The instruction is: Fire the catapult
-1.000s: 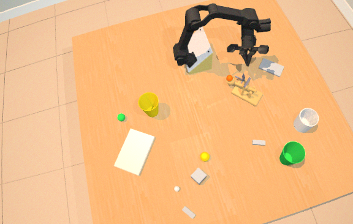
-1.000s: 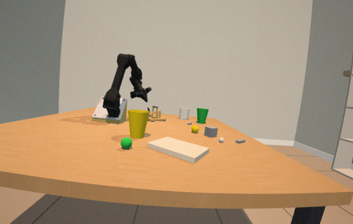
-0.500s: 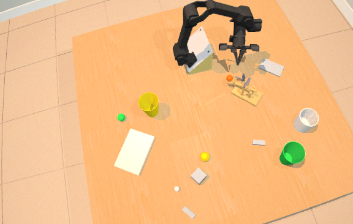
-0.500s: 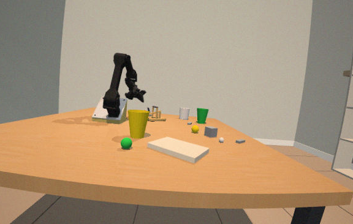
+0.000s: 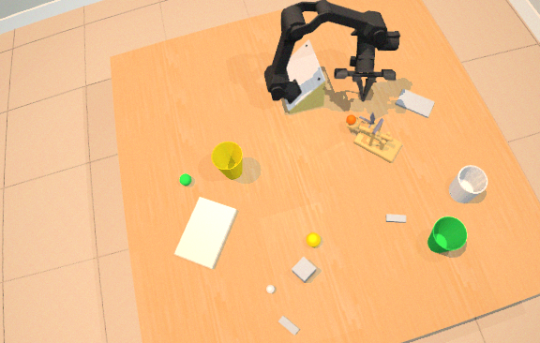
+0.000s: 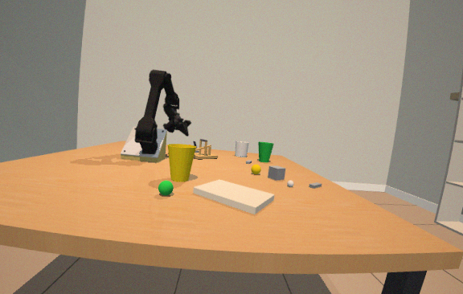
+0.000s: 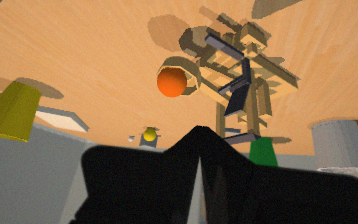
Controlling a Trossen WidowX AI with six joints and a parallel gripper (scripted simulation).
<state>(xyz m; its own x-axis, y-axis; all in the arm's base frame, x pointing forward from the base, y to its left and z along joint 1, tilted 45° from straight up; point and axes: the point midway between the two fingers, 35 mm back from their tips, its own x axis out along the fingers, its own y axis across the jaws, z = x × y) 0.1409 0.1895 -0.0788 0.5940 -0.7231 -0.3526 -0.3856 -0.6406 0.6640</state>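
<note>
My gripper tip is now 6 cm above the orange ball, 4 cm to the left of it and 2 cm short of it. The rest, counted from my gripper tip: white mug (35 cm ahead, 21 cm to the left, 9 cm below); then yellow ball (34 cm ahead, 29 cm to the right, 10 cm below); then wooden catapult (7 cm below, 6 cm ahead, 1 cm to the left).
</note>
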